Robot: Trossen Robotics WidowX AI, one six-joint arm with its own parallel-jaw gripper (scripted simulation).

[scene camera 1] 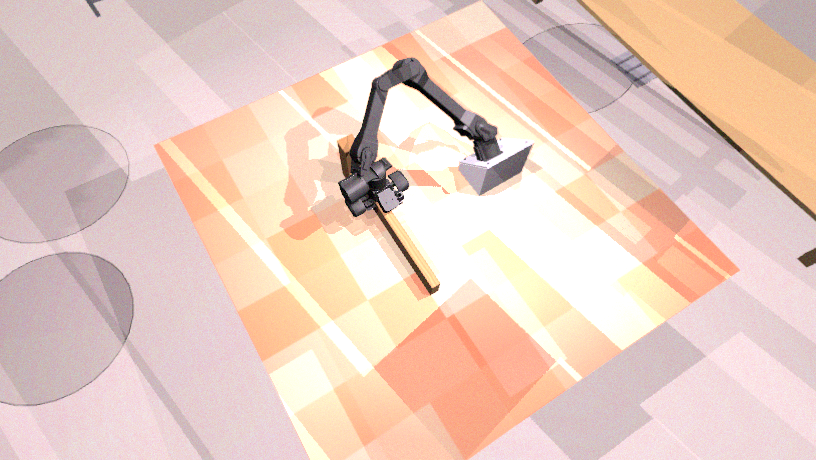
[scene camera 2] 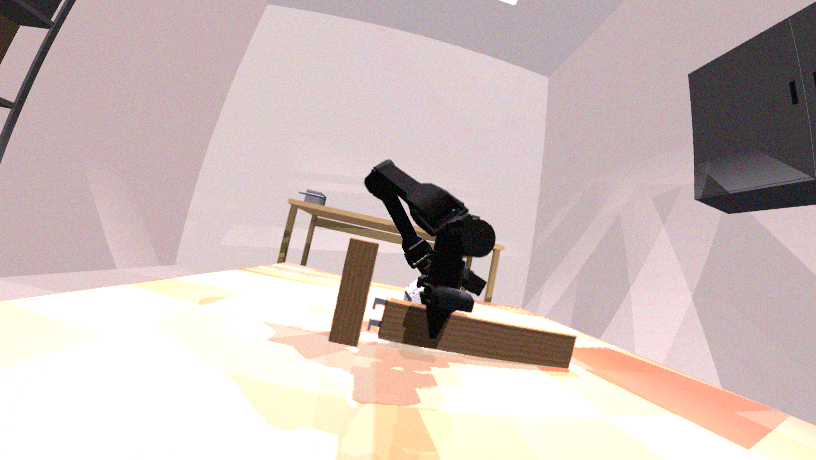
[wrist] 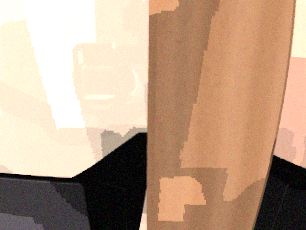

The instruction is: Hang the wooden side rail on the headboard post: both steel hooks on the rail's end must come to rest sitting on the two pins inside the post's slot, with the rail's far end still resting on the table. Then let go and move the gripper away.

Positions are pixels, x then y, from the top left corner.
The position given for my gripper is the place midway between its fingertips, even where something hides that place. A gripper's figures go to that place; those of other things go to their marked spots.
My gripper (scene camera 2: 430, 335) is 0.47 m from the lens. A wooden side rail (scene camera 2: 403, 322) is 0.44 m from the lens. A headboard post (scene camera 2: 350, 306): 0.42 m from the lens.
